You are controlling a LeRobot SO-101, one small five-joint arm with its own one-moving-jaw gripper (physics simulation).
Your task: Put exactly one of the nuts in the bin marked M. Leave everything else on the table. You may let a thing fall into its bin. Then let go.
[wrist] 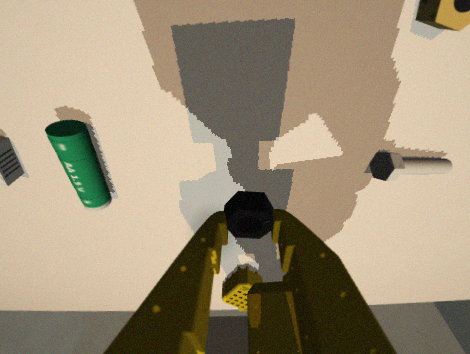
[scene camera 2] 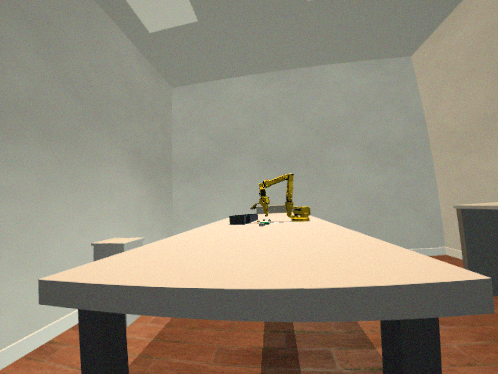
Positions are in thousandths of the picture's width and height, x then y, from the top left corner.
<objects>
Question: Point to a green battery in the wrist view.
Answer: At 150, 394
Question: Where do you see a grey bolt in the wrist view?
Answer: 820, 470
</objects>
